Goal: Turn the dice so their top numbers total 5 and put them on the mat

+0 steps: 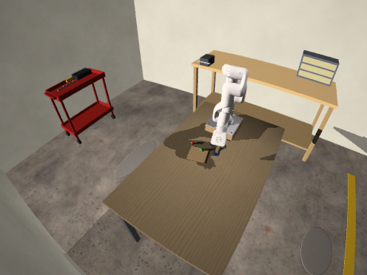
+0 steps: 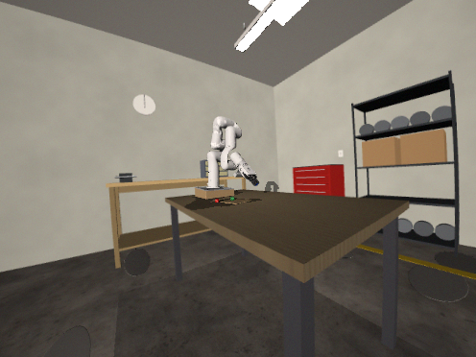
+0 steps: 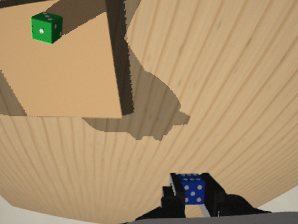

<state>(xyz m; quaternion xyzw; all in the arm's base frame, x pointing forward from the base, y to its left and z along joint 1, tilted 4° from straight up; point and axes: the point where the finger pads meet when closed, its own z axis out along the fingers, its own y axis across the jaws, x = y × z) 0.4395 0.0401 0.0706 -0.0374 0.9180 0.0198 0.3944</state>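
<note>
The green die lies 140 mm to the right of my hand, 100 mm below it and 90 mm behind it. From my hand the other things lie so: tan mat 150 mm to the right, 110 mm below, 40 mm behind; then blue die 10 mm below, 10 mm ahead; then red die 230 mm to the right, 130 mm behind, 100 mm below.
</note>
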